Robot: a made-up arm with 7 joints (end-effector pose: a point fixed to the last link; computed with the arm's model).
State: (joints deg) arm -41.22 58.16 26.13 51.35 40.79 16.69 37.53
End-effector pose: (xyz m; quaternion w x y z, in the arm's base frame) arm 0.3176 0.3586 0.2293 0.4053 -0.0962 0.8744 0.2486
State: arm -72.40 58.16 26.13 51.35 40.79 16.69 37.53
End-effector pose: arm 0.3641 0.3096 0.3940 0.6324 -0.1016 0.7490 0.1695
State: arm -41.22 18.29 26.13 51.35 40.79 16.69 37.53
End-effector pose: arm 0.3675 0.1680 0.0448 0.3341 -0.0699 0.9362 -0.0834
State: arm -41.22 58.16 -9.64 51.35 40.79 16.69 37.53
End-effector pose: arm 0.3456 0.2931 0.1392 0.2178 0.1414 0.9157 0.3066
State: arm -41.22 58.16 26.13 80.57 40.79 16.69 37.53
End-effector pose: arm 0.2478 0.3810 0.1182 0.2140 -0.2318 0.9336 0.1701
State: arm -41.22 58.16 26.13 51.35 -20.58 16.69 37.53
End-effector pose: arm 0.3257 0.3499 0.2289 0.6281 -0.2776 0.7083 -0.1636
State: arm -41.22 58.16 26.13 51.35 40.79 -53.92 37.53
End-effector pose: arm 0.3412 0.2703 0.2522 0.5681 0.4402 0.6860 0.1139
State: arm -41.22 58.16 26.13 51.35 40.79 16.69 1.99
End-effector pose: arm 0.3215 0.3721 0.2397 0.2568 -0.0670 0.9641 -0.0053
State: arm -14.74 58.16 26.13 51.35 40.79 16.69 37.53
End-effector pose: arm 0.2124 0.3948 0.1260 0.1884 -0.0860 0.9307 0.3017
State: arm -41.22 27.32 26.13 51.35 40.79 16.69 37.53
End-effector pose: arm 0.3634 0.2218 0.0760 0.3541 -0.0767 0.9320 -0.0077
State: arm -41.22 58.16 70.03 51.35 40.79 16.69 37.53
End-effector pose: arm 0.2116 0.4370 0.2762 0.5803 -0.3727 0.7094 0.1454
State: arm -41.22 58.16 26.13 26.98 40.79 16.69 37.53
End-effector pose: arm 0.3404 0.3025 0.3226 0.5454 0.0220 0.7816 0.3020
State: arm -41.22 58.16 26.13 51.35 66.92 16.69 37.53
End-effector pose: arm 0.3148 0.3611 0.2330 0.2711 -0.0073 0.8712 0.4094
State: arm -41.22 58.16 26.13 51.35 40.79 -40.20 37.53
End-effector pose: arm 0.3455 0.2892 0.2501 0.5520 0.3429 0.7461 0.1453
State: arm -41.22 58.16 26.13 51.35 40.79 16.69 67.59
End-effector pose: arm 0.3191 0.3523 0.2159 0.5012 -0.1137 0.7329 0.4458
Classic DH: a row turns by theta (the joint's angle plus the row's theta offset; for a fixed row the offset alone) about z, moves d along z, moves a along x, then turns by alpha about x. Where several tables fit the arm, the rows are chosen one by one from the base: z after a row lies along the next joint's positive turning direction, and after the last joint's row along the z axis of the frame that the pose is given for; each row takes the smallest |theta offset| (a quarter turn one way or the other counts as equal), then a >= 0, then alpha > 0; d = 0 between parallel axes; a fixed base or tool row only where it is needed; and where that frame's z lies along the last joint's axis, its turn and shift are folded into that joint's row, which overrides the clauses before.
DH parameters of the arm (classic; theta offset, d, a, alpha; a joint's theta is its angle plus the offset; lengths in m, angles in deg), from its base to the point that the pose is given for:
base (fixed): -4.07 0.3053 0.0099 -74.51
joint 1: -75.12 0.0348 -0.0371 -90
joint 2: 74 -0.0043 -0.012 90
joint 3: 90 -0.1692 0.0409 -90
joint 4: 90 -0.03 0.014 90
joint 5: 0 0.182 -0.0047 -90
joint 6: -90 -0.023 0.105 90
joint 7: 14.22 0.0129 -0.0026 84
tool (fixed): -127.17 -0.0287 0 0

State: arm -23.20 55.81 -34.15 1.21 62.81 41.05 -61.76
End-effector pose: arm 0.3386 0.1095 0.0765 0.4332 -0.1917 -0.8805 0.0169
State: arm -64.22 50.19 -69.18 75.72 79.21 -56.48 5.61
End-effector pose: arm 0.2993 0.2126 0.0220 0.5703 -0.6483 -0.5006 -0.0617
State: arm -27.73 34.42 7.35 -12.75 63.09 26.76 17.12
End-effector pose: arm 0.3442 0.1131 0.2586 0.4489 0.2586 0.8260 0.2221
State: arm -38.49 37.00 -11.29 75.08 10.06 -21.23 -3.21
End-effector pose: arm 0.3238 0.2069 -0.0020 0.0776 0.2034 0.9036 -0.3689
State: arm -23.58 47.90 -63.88 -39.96 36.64 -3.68 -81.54
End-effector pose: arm 0.0933 -0.1666 0.1182 0.5828 -0.7721 -0.2325 0.1008
